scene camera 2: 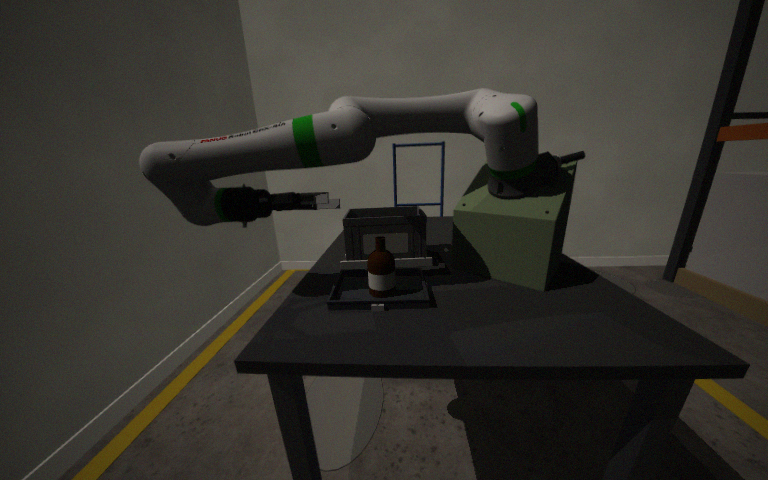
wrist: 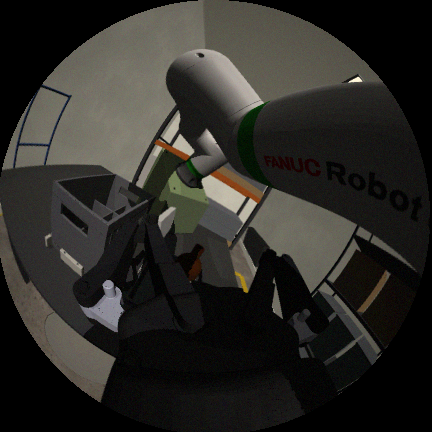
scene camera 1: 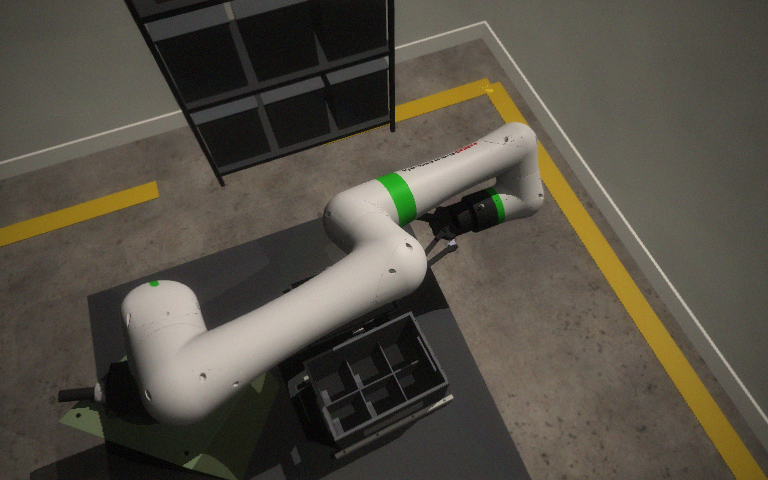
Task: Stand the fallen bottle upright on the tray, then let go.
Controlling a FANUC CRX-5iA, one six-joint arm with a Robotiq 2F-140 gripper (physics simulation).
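Frame: origin at the arm's base, x ahead, y left, z up, level; metres.
Where they show: gripper, between the fingertips: (scene camera 2: 334,201) (wrist: 210,225); arm's base, origin of its link: (scene camera 2: 514,184) (wrist: 185,175).
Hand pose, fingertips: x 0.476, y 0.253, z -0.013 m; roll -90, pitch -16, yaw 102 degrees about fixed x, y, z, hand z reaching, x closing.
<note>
Each offset is from my fingertips to the centre of the thing. "*": to the spot under its first point. Level surfaces: height alone.
The brown bottle @[dx -0.120, dy +0.001, dz -0.172 m] (scene camera 2: 381,263) (wrist: 194,265) with a white label stands upright on the dark, low-rimmed tray @[* dx -0.061, dy +0.100, dz -0.242 m] (scene camera 2: 348,305) in scene camera 2. In the wrist view part of the bottle shows behind the gripper's dark linkage; its lower part is hidden. In scene camera 1 the arm hides the bottle. My gripper (scene camera 2: 328,200) (wrist: 210,225) is open, with nothing between its fingers. It points sideways, higher than the bottle's top and to its left in scene camera 2, apart from it. In scene camera 1 the arm partly covers the fingers.
A grey compartment crate @[dx -0.059, dy -0.265, dz -0.167 m] (scene camera 1: 376,376) (scene camera 2: 385,217) (wrist: 80,235) stands behind the tray in scene camera 2, with a pale rail @[* dx +0.026, dy -0.132, dz -0.236 m] (scene camera 2: 351,264) at its base. The green robot pedestal (scene camera 2: 509,240) is at the right of the table @[dz -0.255 m] (scene camera 2: 481,339). A shelf rack (scene camera 1: 391,90) stands beyond the table.
</note>
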